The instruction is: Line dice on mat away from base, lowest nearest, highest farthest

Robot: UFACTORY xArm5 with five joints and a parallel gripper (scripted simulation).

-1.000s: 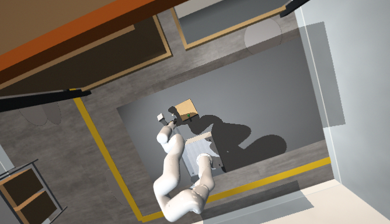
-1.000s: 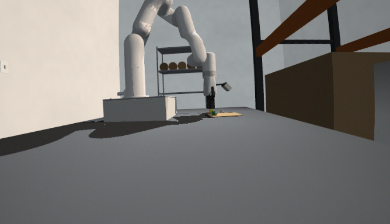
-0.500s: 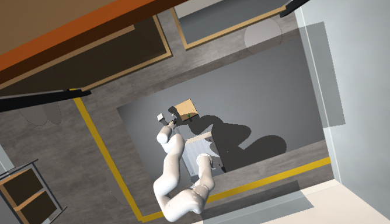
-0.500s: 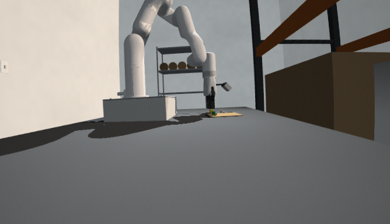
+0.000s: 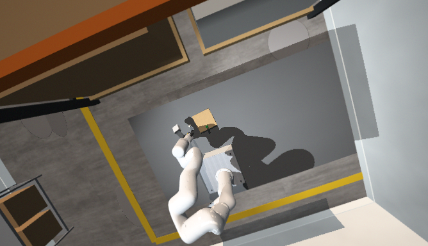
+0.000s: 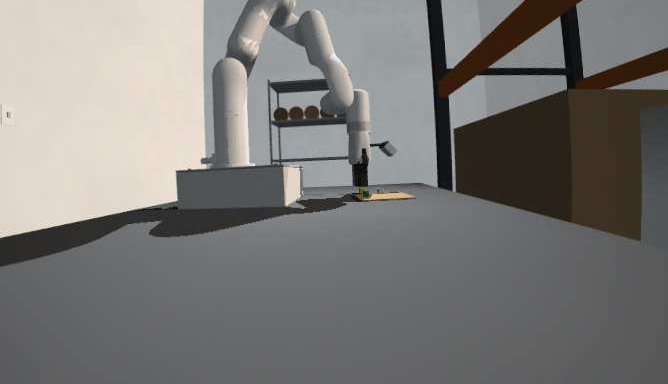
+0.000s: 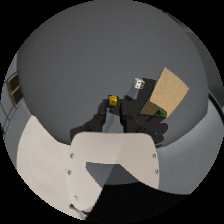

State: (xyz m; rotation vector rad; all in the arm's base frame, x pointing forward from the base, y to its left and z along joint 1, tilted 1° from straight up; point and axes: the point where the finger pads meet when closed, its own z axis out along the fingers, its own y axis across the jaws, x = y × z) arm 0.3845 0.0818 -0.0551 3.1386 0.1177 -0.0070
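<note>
The yellow die lies 3 cm below my hand. Round my hand: green die 2 cm behind, 15 cm to the right, 3 cm below; then white die 5 cm ahead, 5 cm to the right, 3 cm below; then tan mat 3 cm ahead, 16 cm to the right, 4 cm below.
</note>
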